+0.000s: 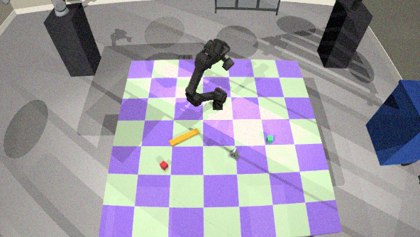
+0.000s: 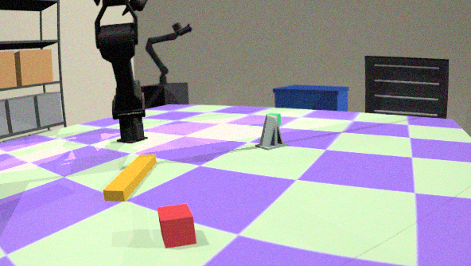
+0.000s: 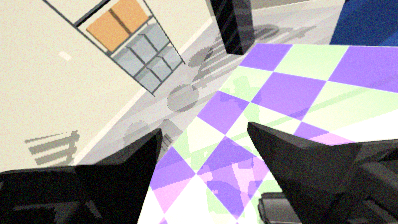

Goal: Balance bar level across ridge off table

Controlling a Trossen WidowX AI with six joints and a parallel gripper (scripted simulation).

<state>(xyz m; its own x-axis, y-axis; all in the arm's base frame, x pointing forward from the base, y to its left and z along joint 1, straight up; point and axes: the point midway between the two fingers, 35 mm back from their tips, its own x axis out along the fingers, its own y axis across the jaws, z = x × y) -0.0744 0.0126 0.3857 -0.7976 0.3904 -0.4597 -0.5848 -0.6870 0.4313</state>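
The yellow bar lies 36 cm below my gripper tip, 34 cm ahead of it and 23 cm to the right of it. Round my gripper tip: green cube 37 cm ahead, 35 cm below, 28 cm to the left; grey triangular ridge 46 cm ahead, 31 cm below, 5 cm to the left; red cube 53 cm ahead, 35 cm below, 34 cm to the right.
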